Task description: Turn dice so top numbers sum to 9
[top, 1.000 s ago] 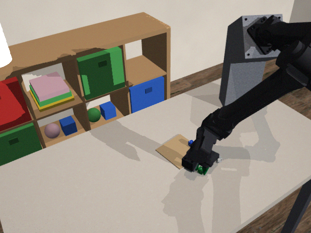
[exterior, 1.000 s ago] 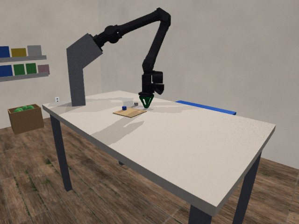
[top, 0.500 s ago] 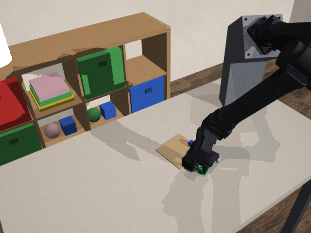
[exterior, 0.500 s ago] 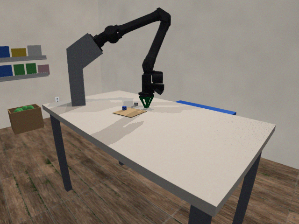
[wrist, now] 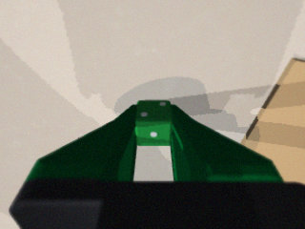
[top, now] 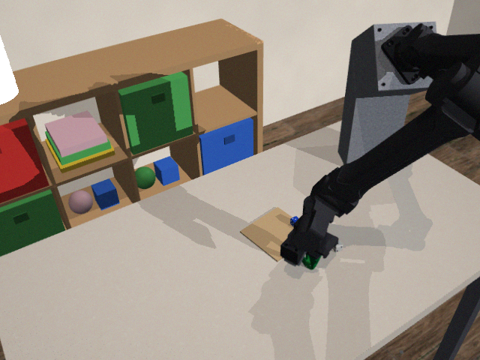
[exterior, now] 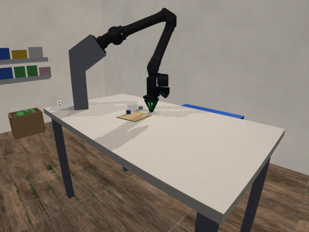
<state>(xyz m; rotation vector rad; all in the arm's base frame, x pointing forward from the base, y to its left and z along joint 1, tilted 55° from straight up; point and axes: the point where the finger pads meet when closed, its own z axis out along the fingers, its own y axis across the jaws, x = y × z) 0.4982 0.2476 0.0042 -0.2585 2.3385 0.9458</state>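
Right now the green die is right at my hand. From my hand the other things lie so: tan mat (10 mm ahead, 140 mm to the right, 10 mm below); blue die (40 mm behind, 140 mm to the right); white die (90 mm behind, 20 mm to the right).
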